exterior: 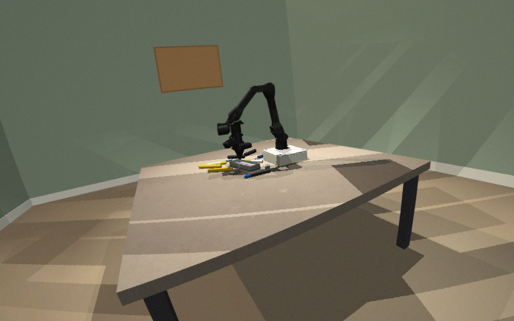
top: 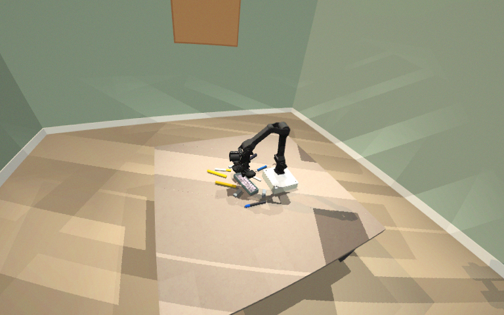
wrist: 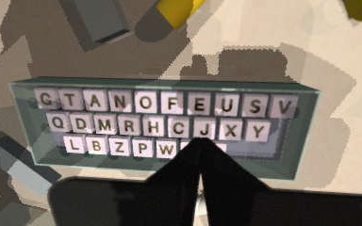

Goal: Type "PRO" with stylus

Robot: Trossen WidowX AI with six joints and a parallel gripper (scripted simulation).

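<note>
The blue stylus lies 17 cm behind my gripper tip, 6 cm to the right of it and 3 cm below it. The rest, counted from my gripper tip: grey block: 8 cm ahead, 9 cm to the left, 4 cm below; grey stylus tip: 14 cm behind, 6 cm to the right, 3 cm below; blue-capped dark pen: 4 cm ahead, 21 cm to the left, 3 cm below.
</note>
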